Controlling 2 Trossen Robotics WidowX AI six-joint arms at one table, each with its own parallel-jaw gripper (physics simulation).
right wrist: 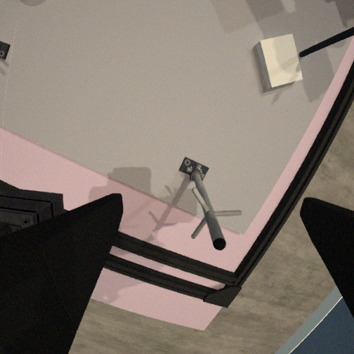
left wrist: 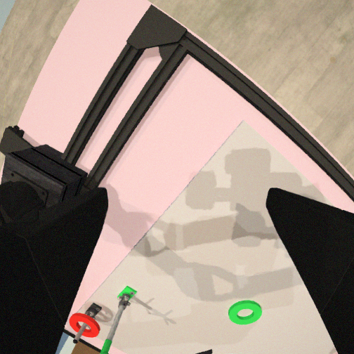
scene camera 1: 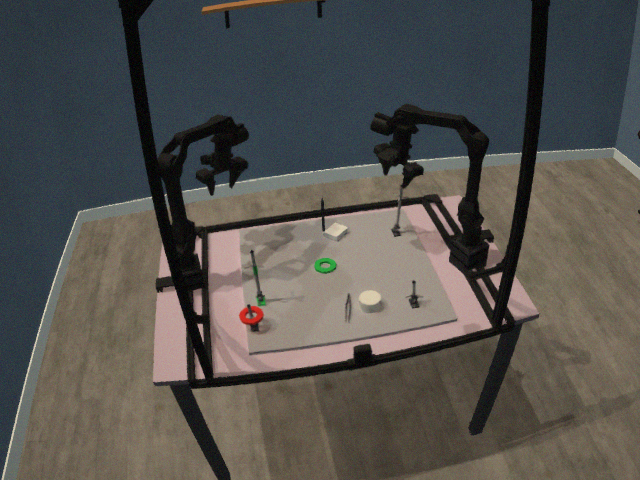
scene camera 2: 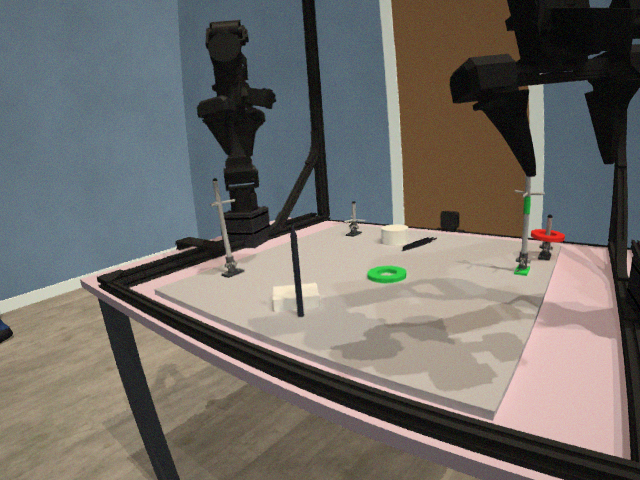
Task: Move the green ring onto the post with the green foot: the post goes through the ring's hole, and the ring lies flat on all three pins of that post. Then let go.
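Seen in the pictures: left gripper, fingertip midpoint: [scene camera 1: 221, 191] [scene camera 2: 571, 170]; right gripper, fingertip midpoint: [scene camera 1: 394, 181] [scene camera 2: 240, 155]; left arm's base at its link origin: [scene camera 1: 185, 265]; right arm's base at its link origin: [scene camera 1: 470, 242] [scene camera 2: 243, 210].
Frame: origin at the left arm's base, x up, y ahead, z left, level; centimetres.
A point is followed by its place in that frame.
The green ring [scene camera 1: 325, 270] @[y 44.2, x -6.9, z -11.0 cm] [scene camera 2: 387, 279] @[y 43.8, x -7.0, z -4.9 cm] [left wrist: 245, 321] lies flat on the grey mat near its middle, apart from both grippers. The post with the green foot [scene camera 1: 257, 281] @[y 21.0, x 0.7, z -17.3 cm] [scene camera 2: 525, 232] @[y 21.0, x -0.1, z -16.4 cm] [left wrist: 116, 320] stands upright near the mat's left edge in scene camera 1; it has a green band and small pins on its upper part, and no ring is on it. My left gripper [scene camera 1: 221, 189] @[y 17.8, x 13.7, z 17.4 cm] [scene camera 2: 571, 168] @[y 17.8, x 13.7, z 17.4 cm] [left wrist: 189, 196] is open and empty, high above the table. My right gripper [scene camera 1: 394, 178] @[y 71.9, x 15.6, z -3.1 cm] [scene camera 2: 239, 155] @[y 71.9, x 15.6, z -3.1 cm] [right wrist: 213, 204] is open and empty, high near the tall dark-footed post.
A red ring [scene camera 1: 243, 315] @[y 13.8, x -2.7, z -26.7 cm] [scene camera 2: 537, 237] @[y 18.3, x -2.9, z -24.5 cm] sits on a short post beside the green-footed one. A tall post [scene camera 1: 399, 211] @[y 75.4, x 1.5, z -0.4 cm] [right wrist: 202, 192], a short post [scene camera 1: 413, 291] @[y 63.4, x -2.4, z -35.9 cm], a white cylinder [scene camera 1: 370, 302] @[y 50.4, x -4.2, z -33.3 cm], a white block [scene camera 1: 336, 231] @[y 54.4, x -5.7, z 6.4 cm], an upright dark rod [scene camera 2: 295, 268] @[y 51.2, x -0.2, z 11.8 cm] and tweezers [scene camera 2: 418, 243] @[y 44.6, x -6.9, z -28.5 cm] are around.
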